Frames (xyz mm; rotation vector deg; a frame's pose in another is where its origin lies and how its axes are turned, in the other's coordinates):
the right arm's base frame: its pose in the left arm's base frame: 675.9 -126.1 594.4 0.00 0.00 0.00
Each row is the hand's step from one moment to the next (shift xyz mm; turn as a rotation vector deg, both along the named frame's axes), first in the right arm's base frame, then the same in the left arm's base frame.
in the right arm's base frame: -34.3 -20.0 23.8 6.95 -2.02 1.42
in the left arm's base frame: -34.3 -20.0 23.8 6.95 -2.02 1.42
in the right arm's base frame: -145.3 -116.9 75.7 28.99 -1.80 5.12
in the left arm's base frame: -145.3 -116.9 75.7 28.99 -1.80 5.12
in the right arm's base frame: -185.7 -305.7 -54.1 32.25 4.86 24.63
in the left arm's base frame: -185.7 -305.7 -54.1 32.25 4.86 24.63
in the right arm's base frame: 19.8 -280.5 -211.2 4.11 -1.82 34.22
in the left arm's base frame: 19.8 -280.5 -211.2 4.11 -1.82 34.22
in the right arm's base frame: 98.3 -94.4 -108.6 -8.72 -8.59 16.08
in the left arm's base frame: 98.3 -94.4 -108.6 -8.72 -8.59 16.08
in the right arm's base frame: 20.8 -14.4 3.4 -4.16 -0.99 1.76
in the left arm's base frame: 20.8 -14.4 3.4 -4.16 -0.99 1.76
